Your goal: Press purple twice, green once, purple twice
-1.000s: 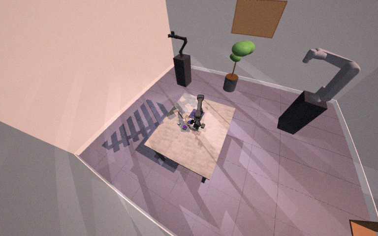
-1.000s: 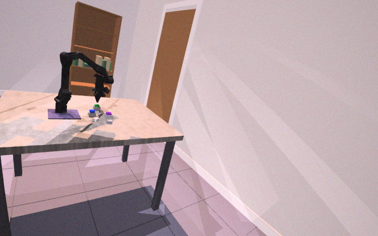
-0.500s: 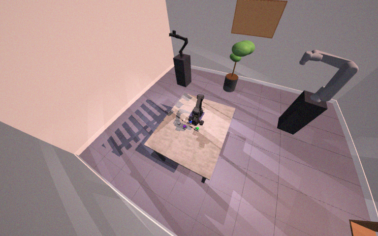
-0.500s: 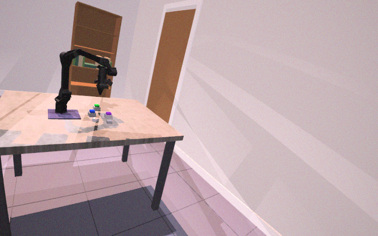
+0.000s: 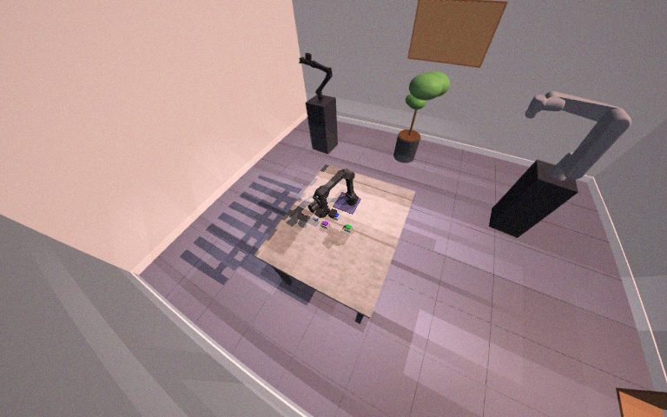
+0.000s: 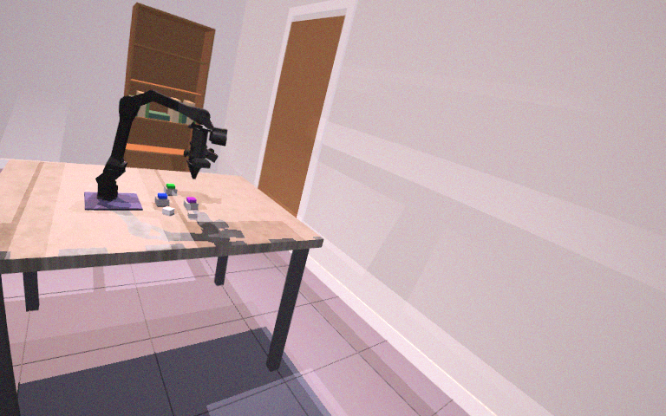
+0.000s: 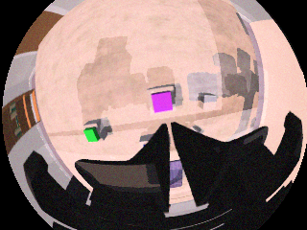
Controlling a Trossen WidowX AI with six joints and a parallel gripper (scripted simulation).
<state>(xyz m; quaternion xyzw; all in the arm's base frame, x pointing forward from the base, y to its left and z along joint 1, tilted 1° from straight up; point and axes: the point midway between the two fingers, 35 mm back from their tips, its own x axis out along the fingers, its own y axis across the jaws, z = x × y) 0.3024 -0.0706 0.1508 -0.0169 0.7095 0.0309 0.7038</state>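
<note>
Right now my gripper tip is 90 mm above the purple button. The rest, counted from my gripper tip: blue button 110 mm behind, 30 mm to the left, 90 mm below; then green button 60 mm behind, 170 mm to the left, 90 mm below.
</note>
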